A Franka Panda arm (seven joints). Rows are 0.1 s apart.
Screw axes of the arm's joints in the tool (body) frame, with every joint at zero. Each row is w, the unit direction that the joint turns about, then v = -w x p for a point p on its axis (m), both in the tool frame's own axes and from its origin. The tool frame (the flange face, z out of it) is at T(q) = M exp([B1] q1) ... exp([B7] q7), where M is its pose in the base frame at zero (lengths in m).
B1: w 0 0 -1 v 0 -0.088 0
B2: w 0 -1 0 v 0.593 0 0.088
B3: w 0 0 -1 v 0 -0.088 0
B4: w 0 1 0 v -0.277 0 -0.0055
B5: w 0 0 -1 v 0 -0.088 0
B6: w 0 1 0 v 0.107 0 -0.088
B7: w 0 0 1 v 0 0 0
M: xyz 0.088 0 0.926 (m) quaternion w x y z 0 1 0 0
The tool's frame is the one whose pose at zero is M.
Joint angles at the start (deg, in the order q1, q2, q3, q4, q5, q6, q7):
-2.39 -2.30 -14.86 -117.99 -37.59 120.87 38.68
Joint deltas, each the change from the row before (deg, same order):
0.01 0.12 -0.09 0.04 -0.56 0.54 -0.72
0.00 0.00 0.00 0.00 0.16 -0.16 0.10
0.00 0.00 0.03 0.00 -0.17 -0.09 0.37
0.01 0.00 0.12 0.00 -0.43 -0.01 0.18
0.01 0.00 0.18 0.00 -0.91 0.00 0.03
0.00 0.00 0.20 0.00 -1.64 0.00 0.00
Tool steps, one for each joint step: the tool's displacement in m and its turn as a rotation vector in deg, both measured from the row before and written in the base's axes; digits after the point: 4 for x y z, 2 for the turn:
0.0011 -0.0007 0.0002 -0.48 0.17 1.06
-0.0003 0.0000 -0.0003 0.14 0.04 -0.24
-0.0001 0.0001 0.0000 -0.15 -0.08 -0.25
0.0004 0.0009 0.0002 -0.37 0.02 0.16
0.0007 0.0011 0.0004 -0.79 0.22 0.56
0.0007 0.0008 0.0008 -1.42 0.42 0.91

